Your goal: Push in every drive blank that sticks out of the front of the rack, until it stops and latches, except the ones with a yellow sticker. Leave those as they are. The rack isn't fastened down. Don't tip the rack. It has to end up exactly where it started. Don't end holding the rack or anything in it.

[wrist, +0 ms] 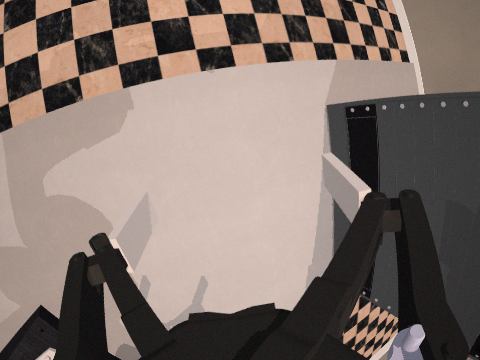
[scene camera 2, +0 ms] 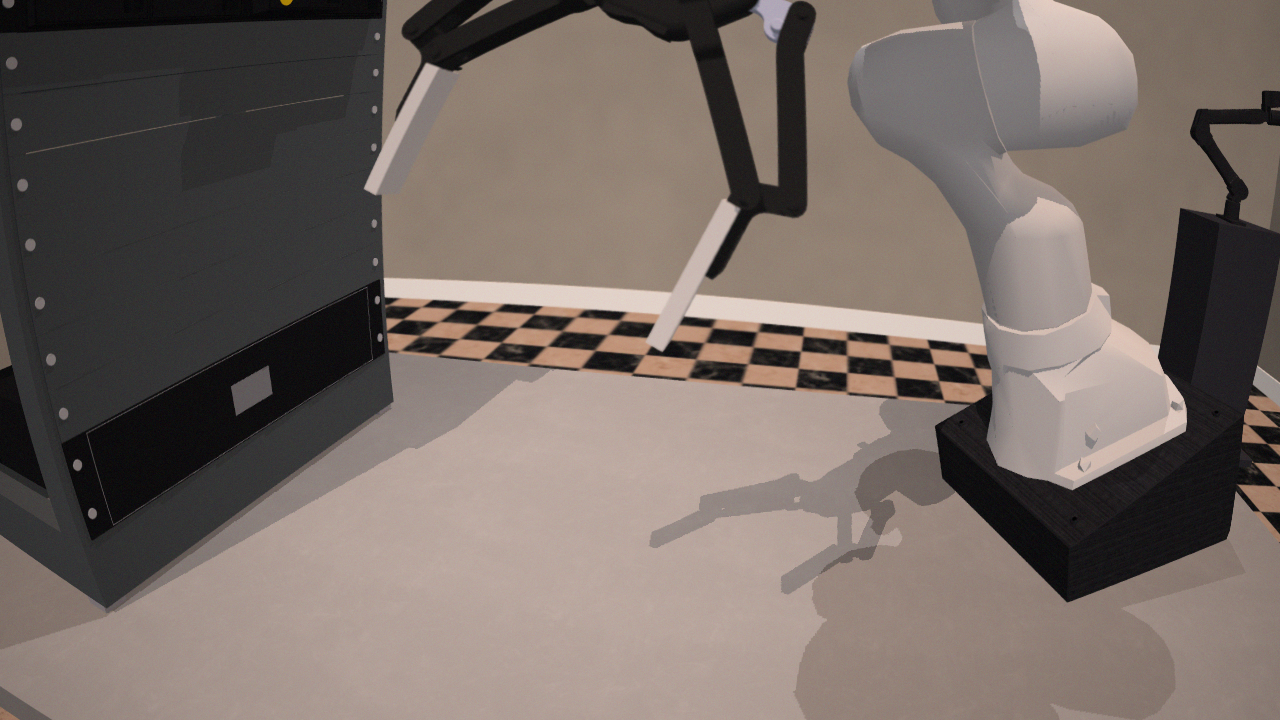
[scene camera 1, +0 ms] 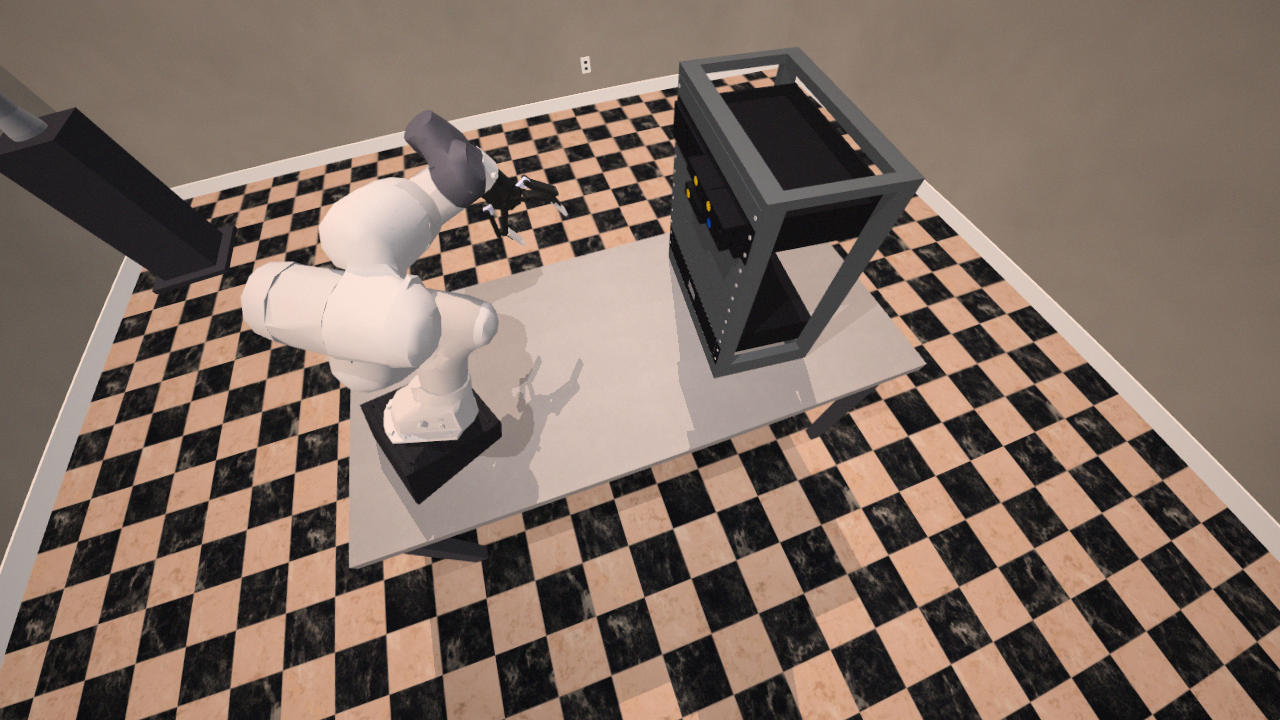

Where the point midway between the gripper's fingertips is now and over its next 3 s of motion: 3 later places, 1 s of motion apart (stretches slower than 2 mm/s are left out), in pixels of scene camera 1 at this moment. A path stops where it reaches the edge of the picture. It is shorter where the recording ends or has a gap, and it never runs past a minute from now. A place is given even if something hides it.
The gripper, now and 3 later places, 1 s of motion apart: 543, 227; 633, 206; 649, 212; 648, 214
